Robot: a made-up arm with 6 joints.
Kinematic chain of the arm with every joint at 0, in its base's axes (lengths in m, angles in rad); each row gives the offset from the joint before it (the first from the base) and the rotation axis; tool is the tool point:
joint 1: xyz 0 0 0.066 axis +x
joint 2: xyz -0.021 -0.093 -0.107 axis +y
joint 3: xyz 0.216 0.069 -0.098 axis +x
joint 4: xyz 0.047 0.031 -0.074 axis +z
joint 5: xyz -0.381 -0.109 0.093 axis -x
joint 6: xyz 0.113 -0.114 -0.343 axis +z
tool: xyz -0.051 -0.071 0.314
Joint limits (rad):
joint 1: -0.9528..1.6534
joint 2: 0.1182..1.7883
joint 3: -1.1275..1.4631
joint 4: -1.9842..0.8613
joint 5: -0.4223..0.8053
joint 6: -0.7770..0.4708
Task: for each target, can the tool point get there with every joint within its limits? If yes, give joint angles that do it. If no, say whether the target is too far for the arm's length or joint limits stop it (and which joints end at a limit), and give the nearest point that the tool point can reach.
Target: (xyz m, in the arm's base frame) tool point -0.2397 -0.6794 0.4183
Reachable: no: joint limits stop it (at a limit: joint 1, joint 2, joint 4) | nearest point -0.2119 -0.5225 0.2218 | short by 0.253 m
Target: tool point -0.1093 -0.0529 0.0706
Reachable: yes | joints 0.9793 1.3342 -0.4642 -0.5495 0.3188 -0.3632
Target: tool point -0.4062 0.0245 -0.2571
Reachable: yes | joints -0.7237 1.3657 -0.7303 -1.7152 -0.2591 -0.1050
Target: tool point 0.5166 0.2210 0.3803
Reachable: no: joint limits stop it (at a limit: joint 1, joint 4, joint 5, joint 6) | nearest point 0.3260 0.1795 0.2835 | short by 0.218 m
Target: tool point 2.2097 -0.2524 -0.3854
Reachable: no: too far | nearest point 0.3908 -0.1029 -0.1180 | short by 1.845 m
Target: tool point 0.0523 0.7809 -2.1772
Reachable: no: too far | nearest point -0.0023 0.2258 -0.5827 | short by 1.689 m
